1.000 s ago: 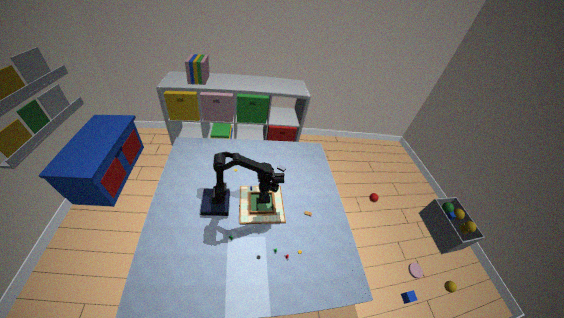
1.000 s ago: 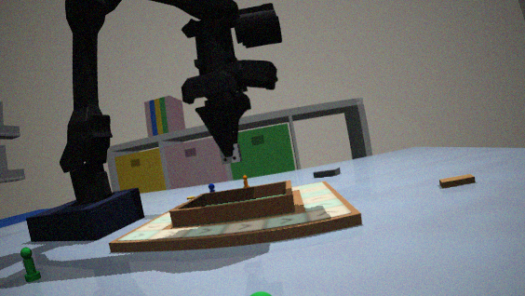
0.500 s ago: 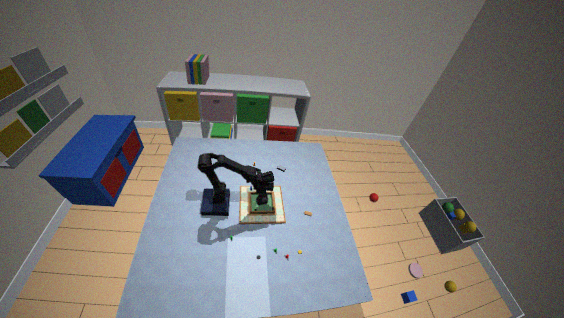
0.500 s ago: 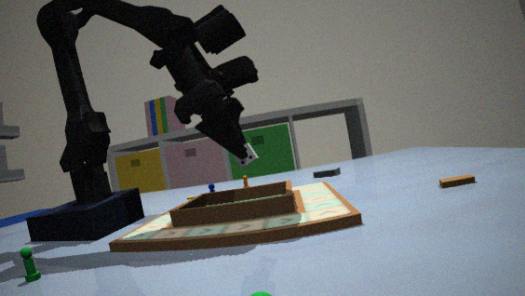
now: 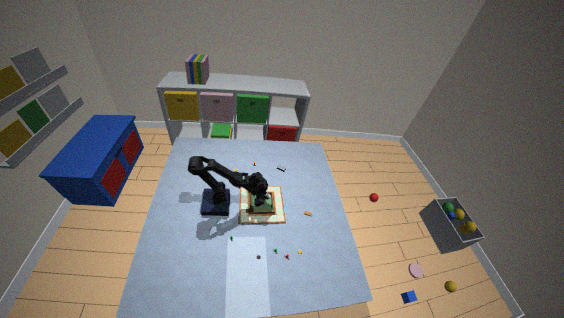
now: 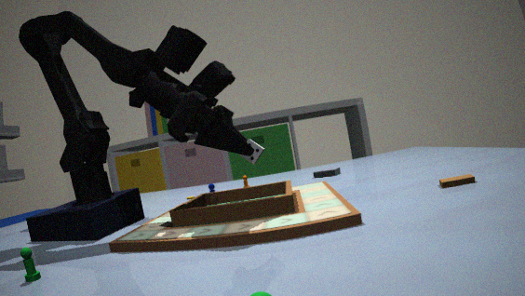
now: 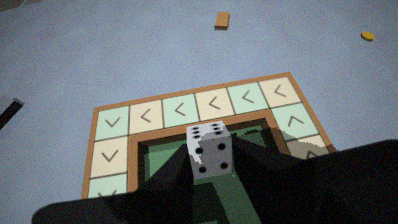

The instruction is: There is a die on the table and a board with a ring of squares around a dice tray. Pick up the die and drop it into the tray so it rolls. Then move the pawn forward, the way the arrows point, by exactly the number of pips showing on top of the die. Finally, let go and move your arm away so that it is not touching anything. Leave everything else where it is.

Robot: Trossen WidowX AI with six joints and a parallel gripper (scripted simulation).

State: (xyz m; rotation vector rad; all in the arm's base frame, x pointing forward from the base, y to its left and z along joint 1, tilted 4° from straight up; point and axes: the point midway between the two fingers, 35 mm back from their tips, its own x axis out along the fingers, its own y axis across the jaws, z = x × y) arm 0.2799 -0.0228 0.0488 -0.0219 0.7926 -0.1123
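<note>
Now: gripper tip 90 mm past the blue pawn, 120 mm to the right of it and 60 mm above it. Also, from my gripper tip: white die (right at my gripper tip); then green tray floor (30 mm behind, 80 mm below); then wooden block (260 mm ahead, 100 mm to the right, 80 mm below).
</note>
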